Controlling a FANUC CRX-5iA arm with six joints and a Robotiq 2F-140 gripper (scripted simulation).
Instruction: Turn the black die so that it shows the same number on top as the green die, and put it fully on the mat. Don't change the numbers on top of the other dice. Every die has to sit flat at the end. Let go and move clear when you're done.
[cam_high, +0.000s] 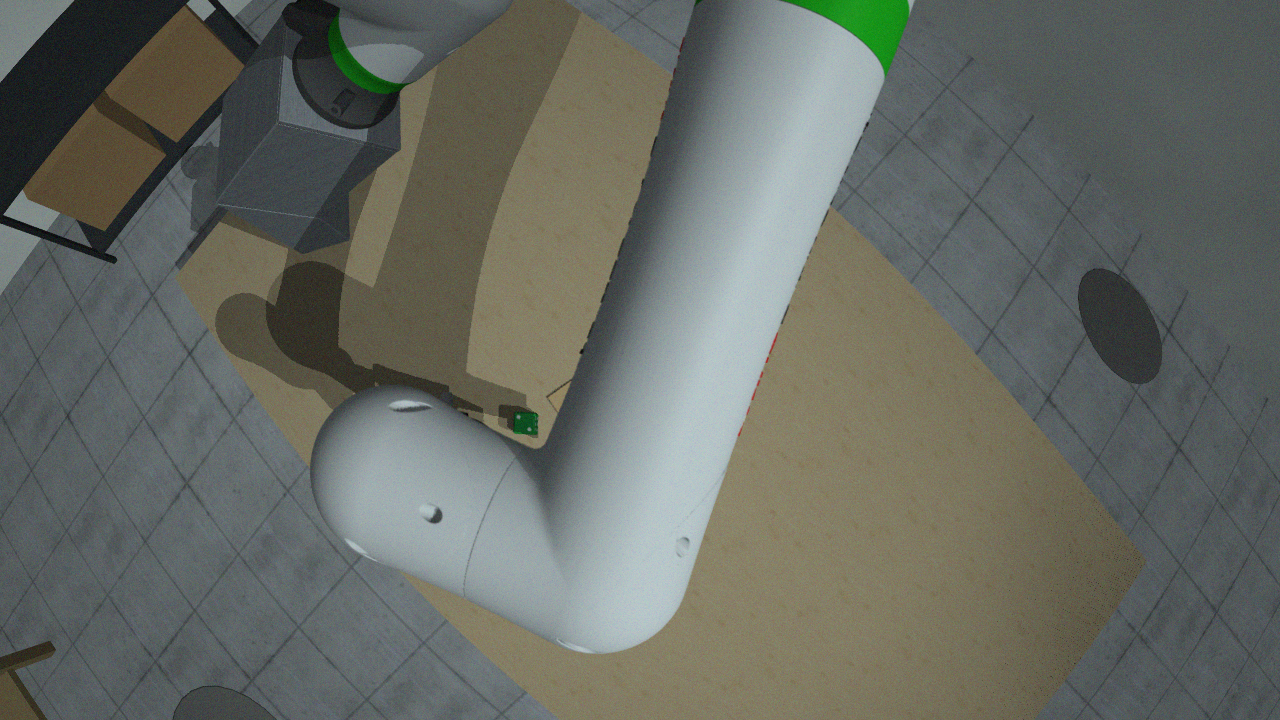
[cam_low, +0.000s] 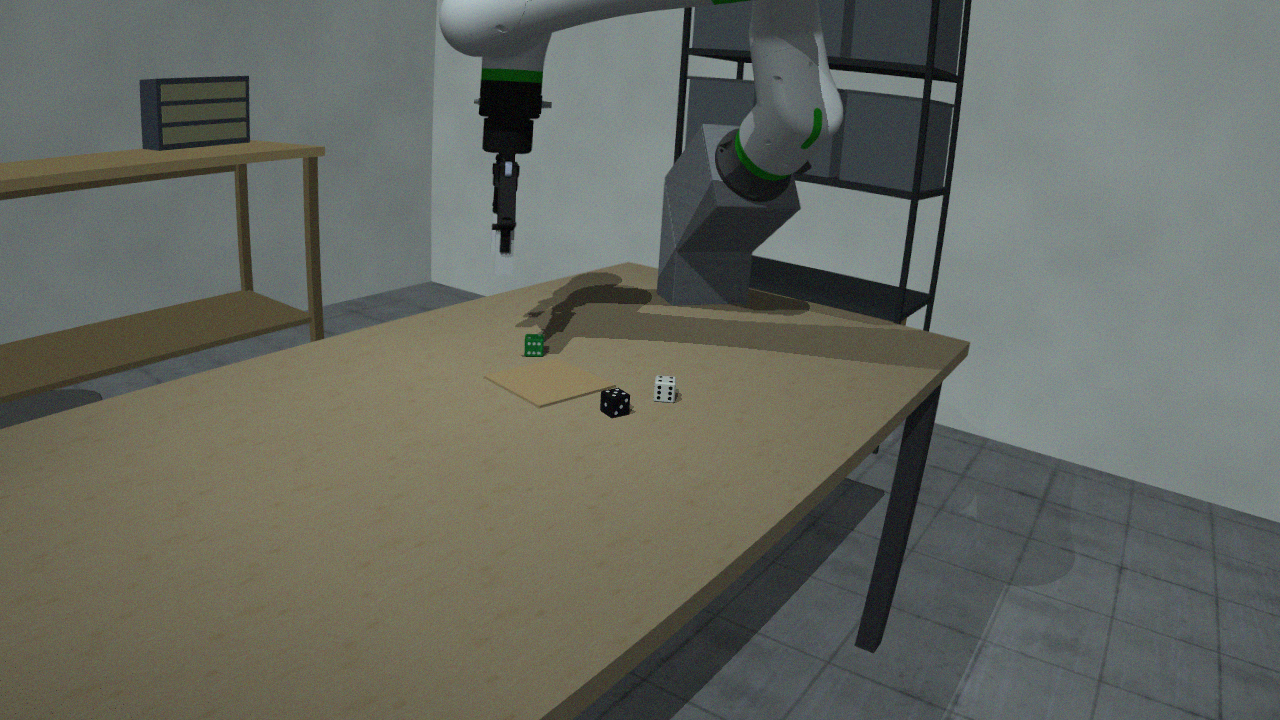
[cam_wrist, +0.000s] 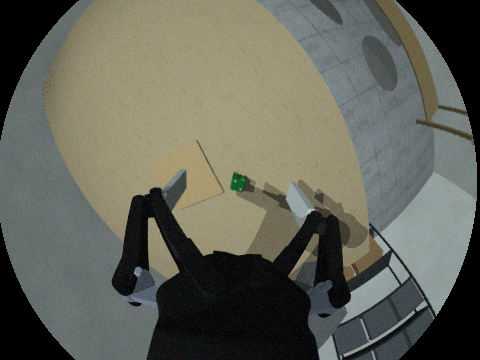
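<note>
Now: hand 4 cm past the black die, 28 cm to the right of it and 15 cm above it. From my hand the other things lie so: white die: 14 cm behind, 26 cm to the left, 15 cm below; green die: 5 cm behind, 2 cm to the left, 15 cm below; tan mat: 2 cm behind, 14 cm to the left, 16 cm below.
</note>
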